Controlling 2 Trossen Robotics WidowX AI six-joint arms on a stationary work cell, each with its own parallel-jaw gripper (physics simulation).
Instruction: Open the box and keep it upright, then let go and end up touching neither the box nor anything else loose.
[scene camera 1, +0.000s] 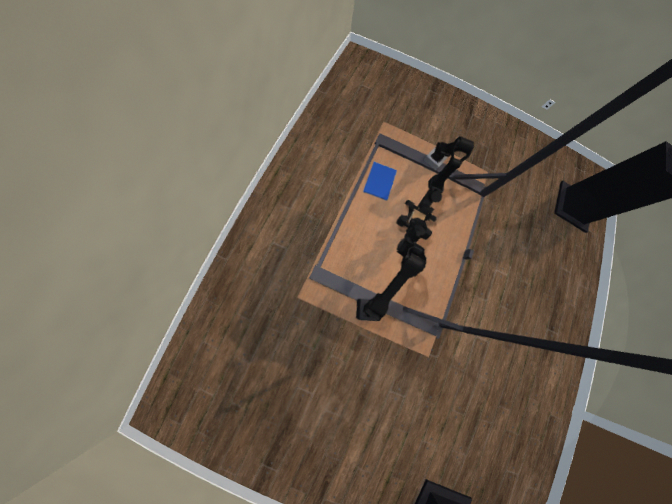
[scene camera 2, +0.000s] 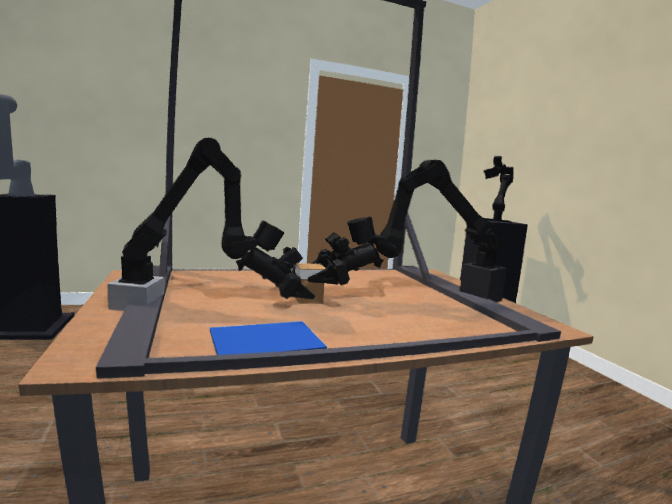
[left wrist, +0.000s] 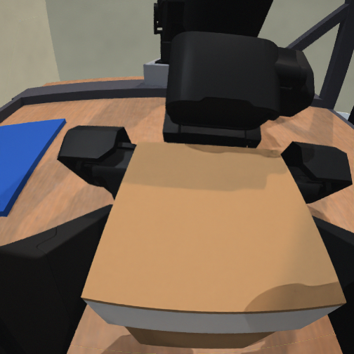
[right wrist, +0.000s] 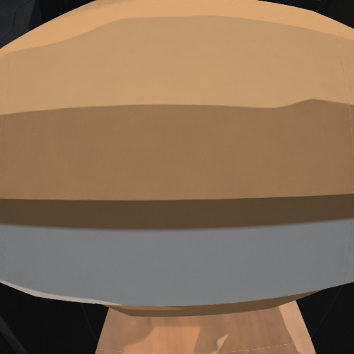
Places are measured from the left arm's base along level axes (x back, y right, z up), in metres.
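Pixels of known places: left gripper, between the fingertips: (scene camera 1: 417, 217) (scene camera 2: 304, 275); right gripper, between the fingertips: (scene camera 2: 312, 294); left arm's base, origin of its link: (scene camera 1: 370, 310) (scene camera 2: 485, 265); right arm's base, origin of its link: (scene camera 1: 437, 156) (scene camera 2: 136, 280).
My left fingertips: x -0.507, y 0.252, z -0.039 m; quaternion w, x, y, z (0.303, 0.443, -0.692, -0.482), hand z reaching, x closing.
For each thing: its top centre in the pictures, then the offset to it from my left fingertips.
- brown body, centre of its top: (scene camera 2: 310, 266) dx +0.013, dy -0.008, dz +0.027 m
- closed lid, centre of its top: (scene camera 2: 310, 266) (scene camera 1: 418, 217) dx +0.013, dy -0.008, dz +0.028 m
- flat blue mat, centre of its top: (scene camera 2: 265, 337) (scene camera 1: 380, 180) dx -0.234, dy -0.198, dz -0.061 m
The box stands upright on the table, with a brown body (scene camera 2: 317, 294) (left wrist: 200, 339) and a closed lid (scene camera 2: 311, 267) (left wrist: 210, 250) (right wrist: 175, 65) that has a tan top and a pale grey rim. My right gripper (scene camera 2: 305, 292), on the left in scene camera 2, is shut on the box, low beside its body. In the left wrist view its fingers show at both sides of the lid's far end. My left gripper (scene camera 2: 321, 276) (left wrist: 208, 218) is open, its fingers higher, one on each side of the lid. Whether they touch it is unclear. The arms largely hide the box in scene camera 1.
A flat blue mat (scene camera 1: 379, 181) (scene camera 2: 265, 337) (left wrist: 25, 160) lies on the table near one corner. Dark frame rails (scene camera 2: 347, 352) run along the table edges, with uprights (scene camera 2: 173, 108) rising behind. The two wrists and their cameras are close together above the box.
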